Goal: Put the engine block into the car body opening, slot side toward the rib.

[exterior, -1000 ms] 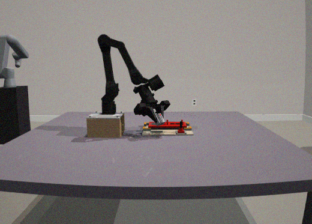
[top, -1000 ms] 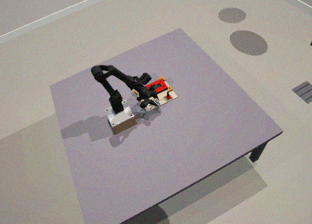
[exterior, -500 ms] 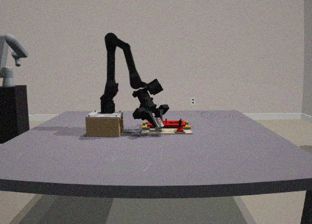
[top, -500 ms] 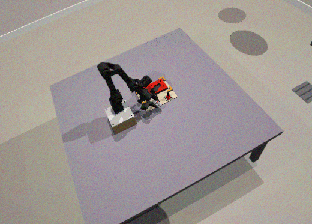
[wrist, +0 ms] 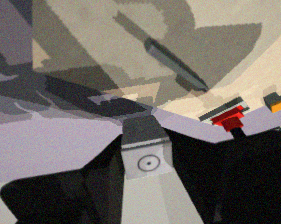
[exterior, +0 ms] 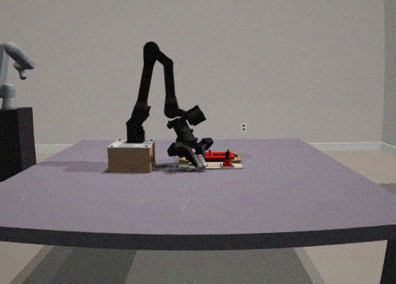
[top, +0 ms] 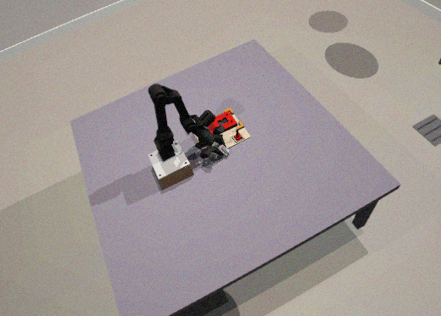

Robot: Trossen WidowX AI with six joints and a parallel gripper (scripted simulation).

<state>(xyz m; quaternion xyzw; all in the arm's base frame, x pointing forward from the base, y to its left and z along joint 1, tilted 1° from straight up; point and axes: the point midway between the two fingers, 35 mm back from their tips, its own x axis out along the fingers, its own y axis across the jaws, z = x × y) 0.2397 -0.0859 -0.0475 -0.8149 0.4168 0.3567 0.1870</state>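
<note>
The engine block lies 10 mm behind my gripper tip, 10 mm to the left of it and 10 mm above it.
</note>
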